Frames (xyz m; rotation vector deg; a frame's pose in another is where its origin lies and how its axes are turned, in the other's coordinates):
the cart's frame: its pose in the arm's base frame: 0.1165 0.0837 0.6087 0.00 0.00 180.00
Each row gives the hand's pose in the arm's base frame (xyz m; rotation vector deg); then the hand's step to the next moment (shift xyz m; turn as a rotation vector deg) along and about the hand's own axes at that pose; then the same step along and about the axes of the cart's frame.
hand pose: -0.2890 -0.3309 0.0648 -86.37 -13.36 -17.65
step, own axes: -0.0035 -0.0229 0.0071 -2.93 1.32 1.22
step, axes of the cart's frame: 0.0108 -0.0064 0.0207 2.25 -1.43 -2.17
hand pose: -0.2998 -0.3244 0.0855 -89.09 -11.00 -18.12
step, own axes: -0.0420 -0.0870 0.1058 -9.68 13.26 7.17
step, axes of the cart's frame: 0.0591 -0.1098 0.0705 4.37 -7.73 -15.56
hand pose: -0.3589 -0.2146 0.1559 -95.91 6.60 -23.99
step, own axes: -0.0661 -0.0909 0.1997 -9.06 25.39 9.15
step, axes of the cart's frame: 0.0089 -0.2218 0.0570 1.14 -7.54 -27.43
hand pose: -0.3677 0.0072 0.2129 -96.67 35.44 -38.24
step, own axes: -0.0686 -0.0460 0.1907 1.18 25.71 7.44
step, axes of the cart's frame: -0.0907 -0.1869 0.0039 -4.78 0.93 -26.35
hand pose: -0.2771 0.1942 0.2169 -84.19 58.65 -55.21
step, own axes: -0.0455 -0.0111 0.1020 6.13 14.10 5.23
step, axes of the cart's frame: -0.0835 -0.0749 -0.0034 -5.40 5.37 -14.34
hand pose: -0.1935 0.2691 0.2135 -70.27 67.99 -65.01
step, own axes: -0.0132 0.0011 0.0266 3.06 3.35 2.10
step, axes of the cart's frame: -0.0257 -0.0149 -0.0010 -2.24 2.82 -3.47
